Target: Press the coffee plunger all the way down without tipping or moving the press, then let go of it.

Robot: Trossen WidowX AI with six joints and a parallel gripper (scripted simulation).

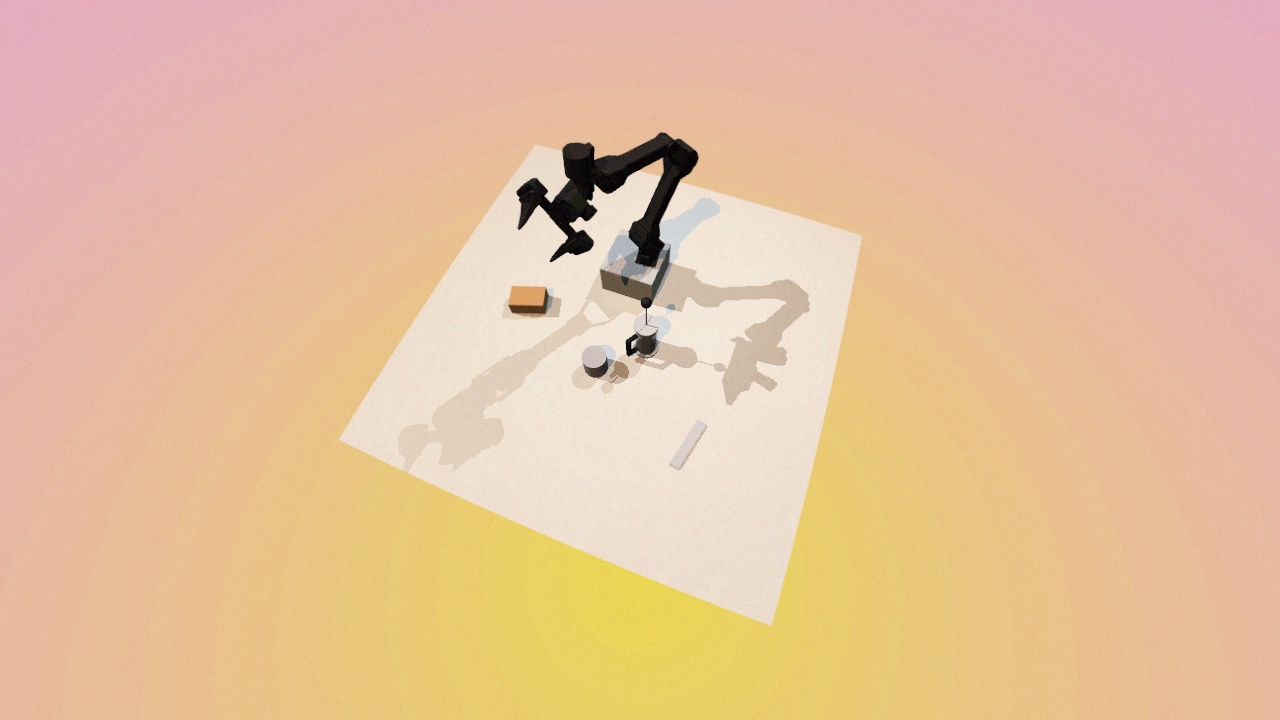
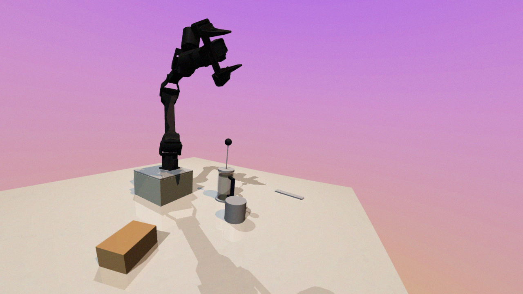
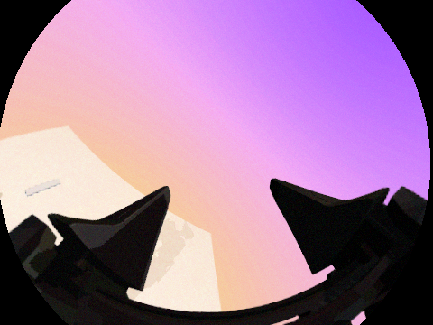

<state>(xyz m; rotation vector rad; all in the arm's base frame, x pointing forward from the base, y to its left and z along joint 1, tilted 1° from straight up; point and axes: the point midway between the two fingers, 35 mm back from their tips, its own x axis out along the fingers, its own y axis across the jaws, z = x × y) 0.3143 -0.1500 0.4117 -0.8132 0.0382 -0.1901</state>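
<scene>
Now: gripper tip 400 mm above the glass coffee press, 200 mm to the right of it and 80 mm past it. Also, from my gripper tip: grey cup: 490 mm below, 80 mm to the left, 10 mm ahead; then orange box: 500 mm below, 190 mm to the right, 150 mm behind.
</scene>
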